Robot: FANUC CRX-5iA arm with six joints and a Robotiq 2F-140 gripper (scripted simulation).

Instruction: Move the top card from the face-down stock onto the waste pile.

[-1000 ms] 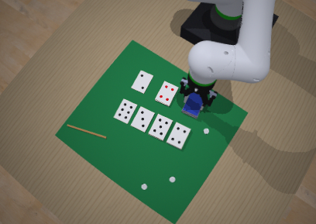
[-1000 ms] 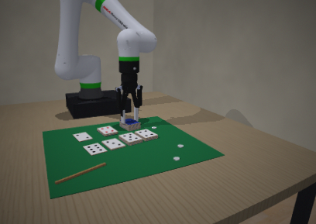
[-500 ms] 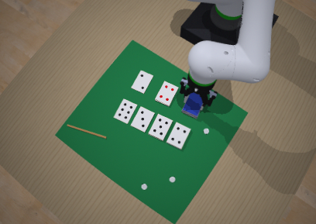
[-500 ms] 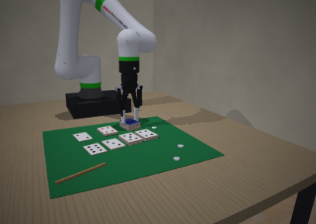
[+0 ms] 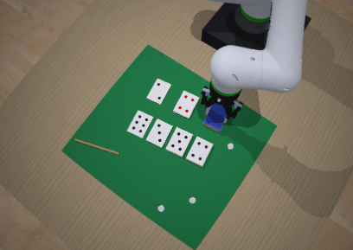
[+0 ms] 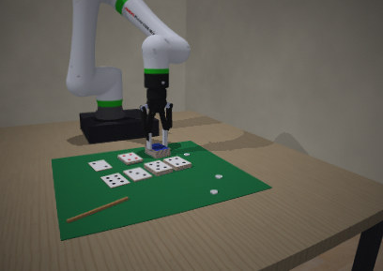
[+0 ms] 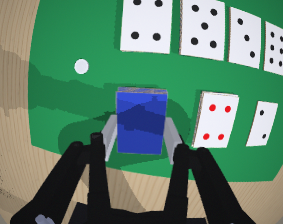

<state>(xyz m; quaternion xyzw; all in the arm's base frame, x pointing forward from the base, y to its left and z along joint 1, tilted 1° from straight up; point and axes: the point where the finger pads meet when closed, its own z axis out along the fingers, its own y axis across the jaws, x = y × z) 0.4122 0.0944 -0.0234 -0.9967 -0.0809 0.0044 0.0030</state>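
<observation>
My hand is 23 cm to the left of the two-pip card, 6 cm above it and 3 cm short of it. Also, from my hand: thin wooden stick 34 cm ahead, 29 cm to the right, 5 cm below; green mat 16 cm ahead, 9 cm to the right, 7 cm below.
</observation>
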